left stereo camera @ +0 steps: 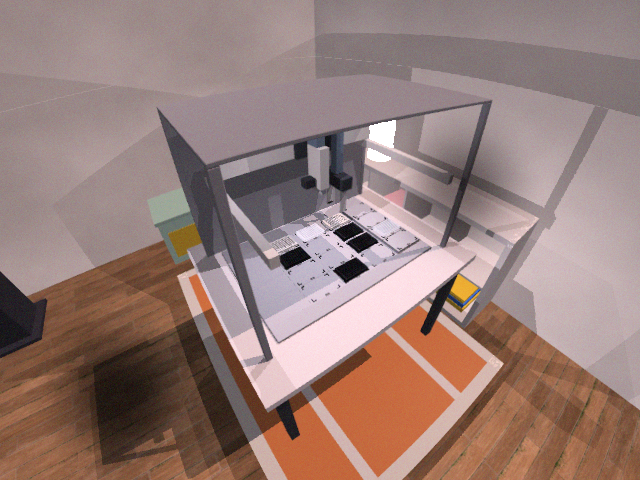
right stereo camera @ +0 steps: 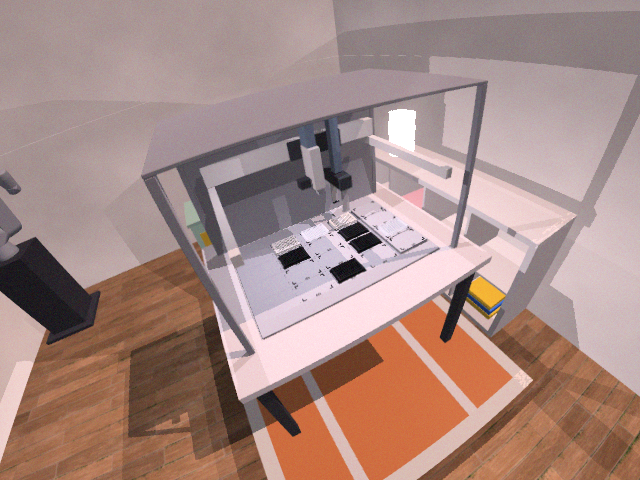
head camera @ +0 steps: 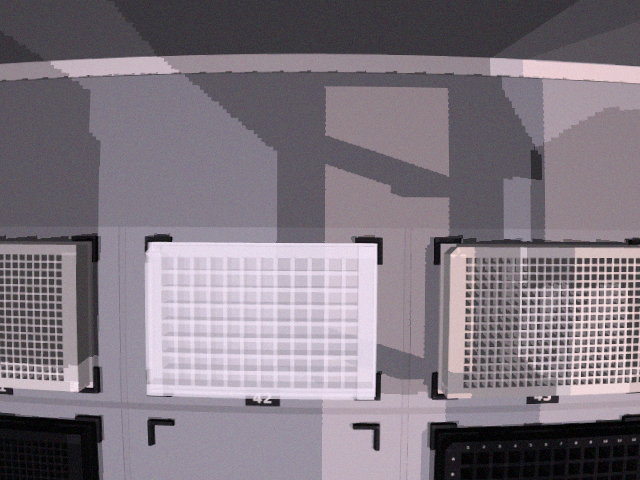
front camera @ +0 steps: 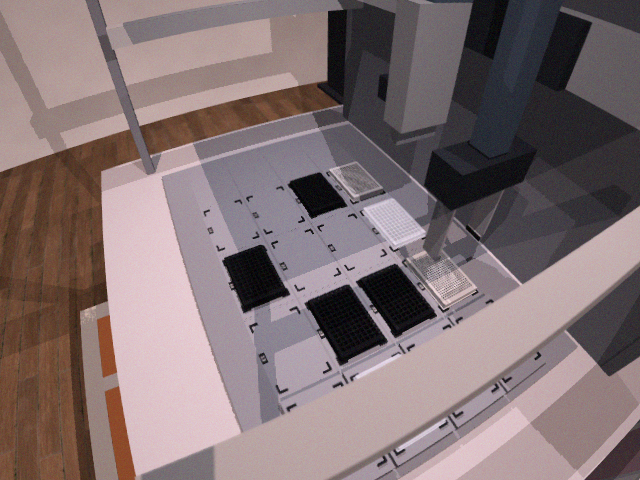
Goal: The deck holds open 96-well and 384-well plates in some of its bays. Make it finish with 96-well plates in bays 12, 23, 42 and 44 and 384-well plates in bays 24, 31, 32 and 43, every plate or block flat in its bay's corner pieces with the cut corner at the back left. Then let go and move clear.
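Frame: origin at the robot's base, x ahead, y left, z up, level; millimetres.
Where they show: gripper, between the fingertips: [left stereo camera: 336,206] [right stereo camera: 340,206] [front camera: 453,243]; robot's base, origin of its link: [left stereo camera: 313,301] [right stereo camera: 304,300] [front camera: 205,212].
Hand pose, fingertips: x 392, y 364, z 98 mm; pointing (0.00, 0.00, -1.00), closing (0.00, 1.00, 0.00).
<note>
Each offset is from my fingertips to the centre of the thing. "*": to the spot under its first point.
My gripper [front camera: 454,245] [left stereo camera: 336,206] [right stereo camera: 340,205] is empty, its jaws apart, above and behind the beige 384-well plate {dx +0, dy +0, dz -91 mm} [front camera: 445,283] [head camera: 555,325] in bay 43. That plate lies flat, cut corner back left. A white 96-well plate {dx -164, dy +0, dz -91 mm} [front camera: 394,222] [head camera: 261,320] lies in bay 42, a beige 384-well plate {dx -328, dy +0, dz -91 mm} [front camera: 356,179] [head camera: 33,315] in bay 41. Black coarse-welled plates lie in bays 12 {dx -164, dy -321, dz -91 mm} [front camera: 254,277], 23 [front camera: 346,323] and 33 {dx +0, dy -107, dz -91 mm} [front camera: 396,299]. Bay 31 holds a black fine-welled plate {dx -328, dy -107, dz -91 mm} [front camera: 316,194] [head camera: 41,454]. A white plate {dx +165, dy -214, dz -76 mm} [left stereo camera: 386,227] [right stereo camera: 393,227], partly hidden in the front view, lies in bay 24.
The pale pipetting stage [front camera: 426,67] [left stereo camera: 318,167] [right stereo camera: 313,167] hangs beside the gripper on the left. A pale beam [front camera: 413,372] crosses the front view and hides part of the right-hand bays. Frame posts {* dx +313, dy -477, dz +290 mm} [left stereo camera: 467,175] [right stereo camera: 471,165] stand at the deck's edges.
</note>
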